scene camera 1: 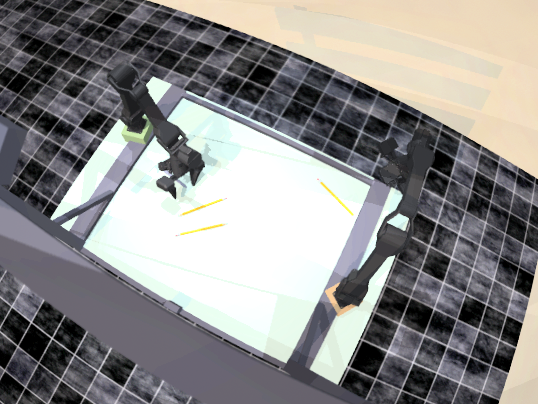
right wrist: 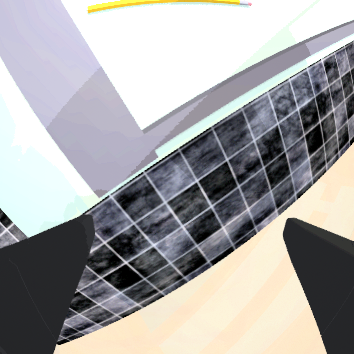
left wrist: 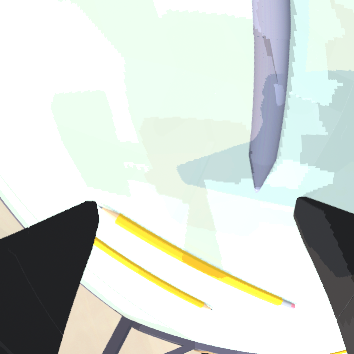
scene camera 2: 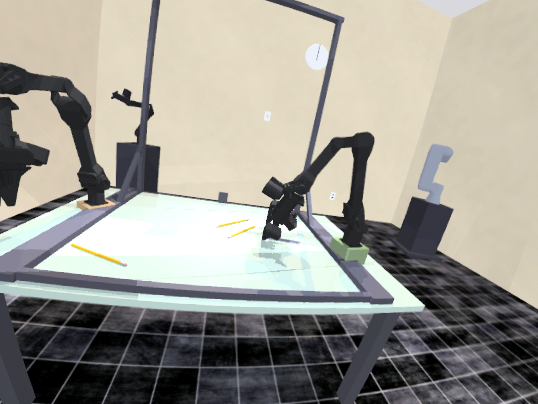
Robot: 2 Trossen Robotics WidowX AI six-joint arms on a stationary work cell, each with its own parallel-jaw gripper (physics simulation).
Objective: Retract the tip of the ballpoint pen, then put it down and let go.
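Places are measured from the left arm's base along level axes (x ahead, y left, z up), in centimetres.
Pixels of known places: left gripper, fingertip midpoint: (scene camera 1: 184, 192) (left wrist: 200, 210); right gripper, fingertip midpoint: (right wrist: 192, 228) (scene camera 2: 3, 207); left arm's base, link origin: (scene camera 1: 136, 125) (scene camera 2: 350, 242); right arm's base, link origin: (scene camera 1: 344, 296) (scene camera 2: 96, 202).
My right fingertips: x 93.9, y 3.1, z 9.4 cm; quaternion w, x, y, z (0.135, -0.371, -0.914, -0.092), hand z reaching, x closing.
Ahead of a thing's pixels: the offset from my right fingertips to its middle. "pt": to the spot under its first point.
The ballpoint pen {dx -73.6, dy -17.6, dz -15.4 cm} (left wrist: 269, 75) (scene camera 2: 291, 240) is grey-lilac and lies on the table. In the left wrist view its cone points down the picture and ends in a tiny pale point; its upper end is cut off by the frame. My left gripper (left wrist: 200, 210) is open and empty, low above the table, with the pen's tip a little ahead of the space between the fingers, nearer the right-hand finger. In scene camera 1 the left arm hides most of the pen. My right gripper (right wrist: 192, 228) is open and empty, out past the table's edge.
Two yellow pencils {dx -59.5, dy -25.6, dz -15.5 cm} (scene camera 1: 203, 206) {dx -57.2, dy -33.8, dz -15.5 cm} (scene camera 1: 201, 230) lie near the left gripper. A third pencil {dx -14.0, dy -8.6, dz -15.5 cm} (scene camera 1: 336, 197) (scene camera 2: 98, 254) lies toward the right arm. A dark frame rail {pt dx -39.3, dy +8.7, dz -13.8 cm} (scene camera 1: 280, 137) (scene camera 2: 200, 291) borders the table, and dark posts (scene camera 2: 325, 100) rise from it.
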